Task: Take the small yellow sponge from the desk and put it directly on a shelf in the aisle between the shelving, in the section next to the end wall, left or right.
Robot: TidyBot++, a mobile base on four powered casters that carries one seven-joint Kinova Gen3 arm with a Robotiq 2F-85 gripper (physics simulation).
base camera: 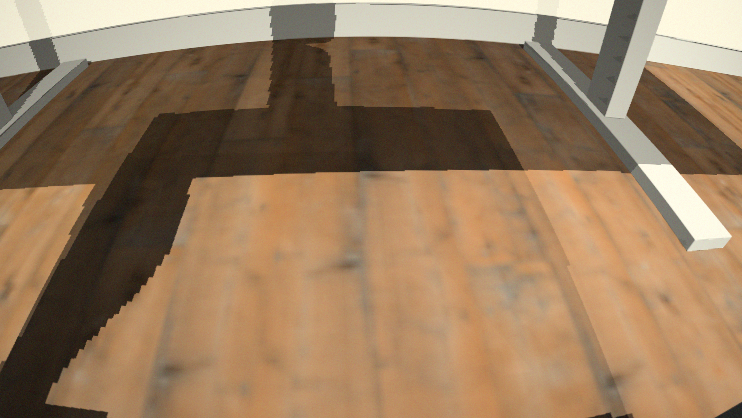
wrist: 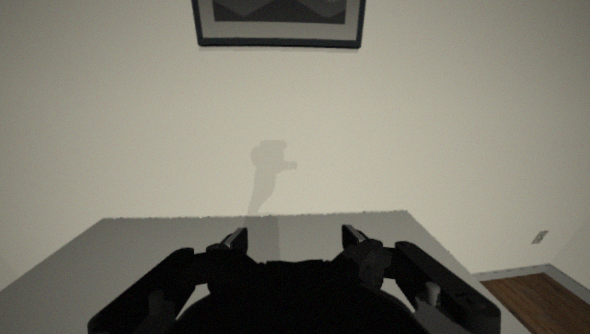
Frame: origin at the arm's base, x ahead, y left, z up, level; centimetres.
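Where they show: gripper, fingertip midpoint: [wrist: 294, 237].
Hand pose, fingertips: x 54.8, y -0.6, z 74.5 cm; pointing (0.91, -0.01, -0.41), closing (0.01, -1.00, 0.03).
Note:
Things, the pixels of their top centre, and the offset from my fingertips. "*": a spot on its surface instead. Level surfaces: height alone.
- grey desk top at its surface level: dz -42.2 cm
- desk's right leg at a spot on its surface: [base camera: 628, 67] * dx +15.7, dy -45.4, dz -101.2 cm
- wall outlet at its top centre: [wrist: 544, 231] dx +65.8, dy -171.5, dz -68.4 cm
- wooden floor at its surface level: dz -114.1 cm
- desk foot at a spot on its surface: [base camera: 46, 96] * dx +29.0, dy +74.6, dz -112.5 cm
My gripper [wrist: 294, 237] is open, its two dark fingers wide apart with no thing seen between their tips. It is over the grey desk top [wrist: 165, 240], whose far edge runs along the wall. The yellow sponge does not show in the wrist view; the gripper's body hides part of the desk. In the base camera view the desk's right leg [base camera: 628, 67] stands on a long pale foot at the right. The shelving does not show in either view.
A framed picture [wrist: 280, 42] hangs on the wall above the desk. A wall outlet [wrist: 539, 237] is at the right, above a strip of wooden floor [wrist: 540, 300]. Another desk foot [base camera: 46, 96] is at the left. A pale baseboard [base camera: 415, 21] runs behind the desk's feet.

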